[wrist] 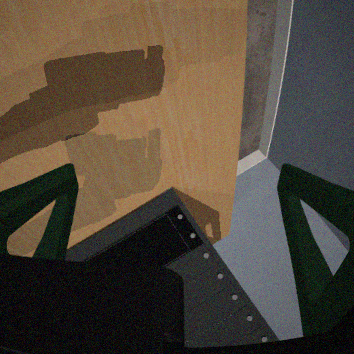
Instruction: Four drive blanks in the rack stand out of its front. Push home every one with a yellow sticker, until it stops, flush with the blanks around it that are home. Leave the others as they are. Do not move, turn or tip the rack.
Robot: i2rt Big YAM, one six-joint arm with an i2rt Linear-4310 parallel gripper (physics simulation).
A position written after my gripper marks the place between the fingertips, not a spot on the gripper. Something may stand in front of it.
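My gripper (pixel 177 174) visible. Rack (pixel 163 232) visible.
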